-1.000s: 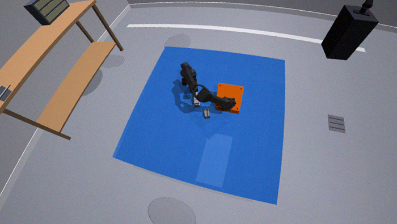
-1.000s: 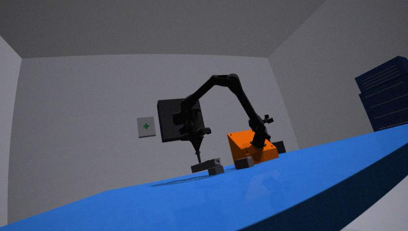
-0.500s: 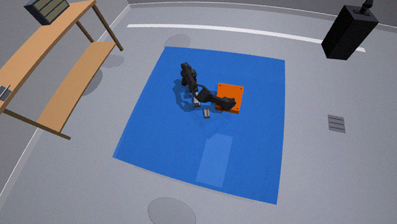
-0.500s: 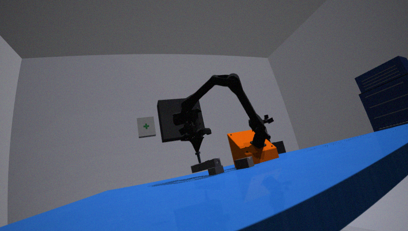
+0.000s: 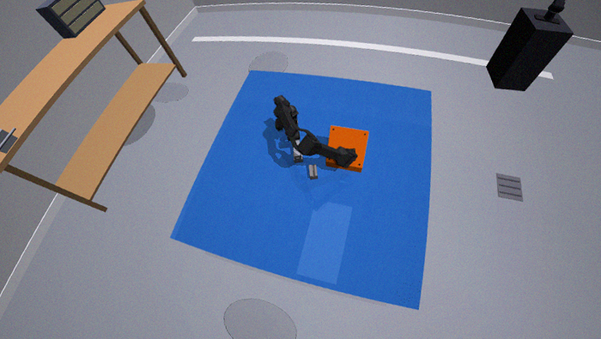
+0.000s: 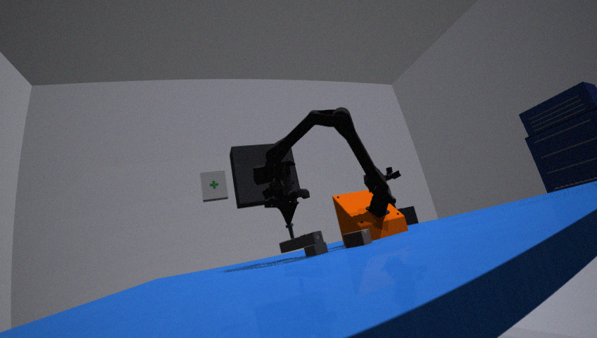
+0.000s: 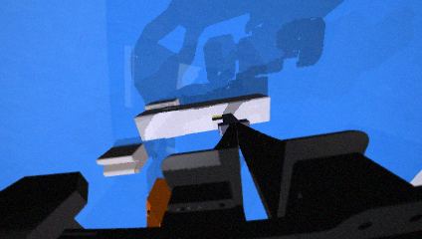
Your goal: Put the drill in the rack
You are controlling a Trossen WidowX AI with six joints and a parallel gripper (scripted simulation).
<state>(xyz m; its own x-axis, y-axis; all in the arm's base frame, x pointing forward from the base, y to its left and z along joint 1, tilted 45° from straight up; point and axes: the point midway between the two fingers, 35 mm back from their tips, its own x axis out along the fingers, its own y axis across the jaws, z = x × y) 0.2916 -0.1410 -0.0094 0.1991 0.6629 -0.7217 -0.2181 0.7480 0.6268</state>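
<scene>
Right now my gripper tip is 40 mm above the dark t-shaped piece. Round my gripper tip: drill (70 mm below, 60 mm to the left, 20 mm behind); light grey block (80 mm below, 40 mm to the left, 10 mm behind); grey notched block (180 mm to the left, 120 mm behind, 90 mm below).
</scene>
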